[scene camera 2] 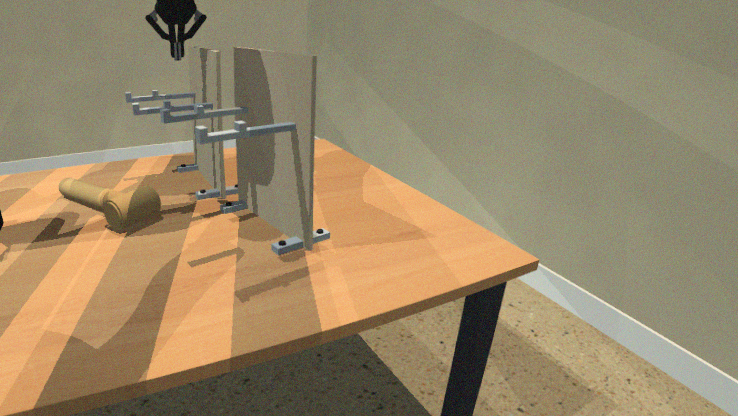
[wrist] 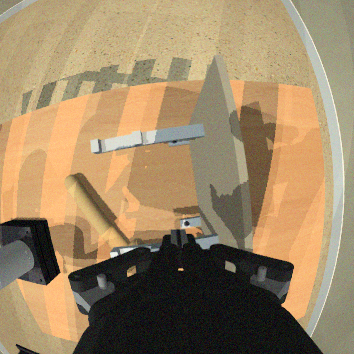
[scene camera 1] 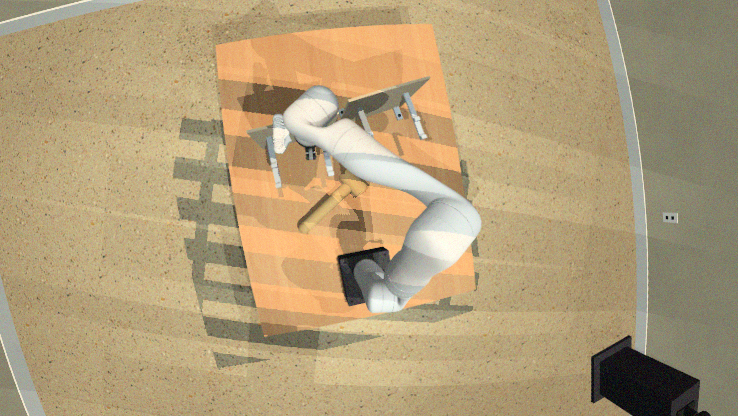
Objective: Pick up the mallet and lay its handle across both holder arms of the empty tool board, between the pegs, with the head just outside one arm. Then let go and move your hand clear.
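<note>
The tan wooden mallet (scene camera 1: 324,208) (scene camera 2: 85,193) (wrist: 94,209) lies on the table, apart from both boards. Its handle points away from them; its head shows whole in scene camera 2 and is partly hidden in the other views. My gripper (scene camera 1: 310,153) (scene camera 2: 177,55) (wrist: 177,238) is shut with nothing between its fingers, high above the left tool board (scene camera 1: 259,135) (scene camera 2: 208,155) (wrist: 216,145). That board's outer arm (scene camera 1: 274,164) (wrist: 150,137) and inner arm (scene camera 1: 329,164) (wrist: 120,251) bear nothing on the parts that show. My hand partly hides the inner arm in the wrist view.
A second upright board (scene camera 1: 387,98) (scene camera 2: 284,93) with two pegged arms stands to the right in scene camera 1, and its visible parts bear no tool. The black robot base (scene camera 1: 348,284) (wrist: 44,250) stands on the table (scene camera 1: 289,294) (scene camera 2: 413,248). My arm covers parts of both boards.
</note>
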